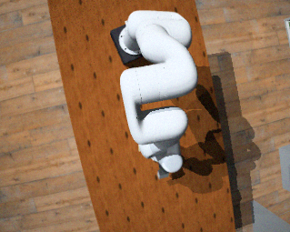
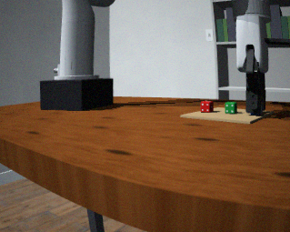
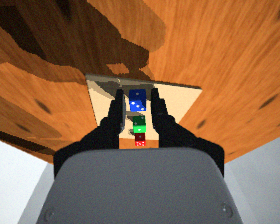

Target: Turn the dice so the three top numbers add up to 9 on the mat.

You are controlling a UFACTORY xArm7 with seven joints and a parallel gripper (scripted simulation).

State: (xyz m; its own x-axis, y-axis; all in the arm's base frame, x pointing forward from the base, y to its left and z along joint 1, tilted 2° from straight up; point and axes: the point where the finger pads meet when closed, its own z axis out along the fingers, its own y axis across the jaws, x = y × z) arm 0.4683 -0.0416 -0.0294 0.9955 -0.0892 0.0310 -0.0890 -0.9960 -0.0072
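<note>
The blue die is 1 cm below my hand. Round my hand: red die: 10 cm behind, 1 cm to the left, 1 cm below; tan mat: 5 cm behind, 3 cm below; green die: 5 cm behind, 1 cm below.
</note>
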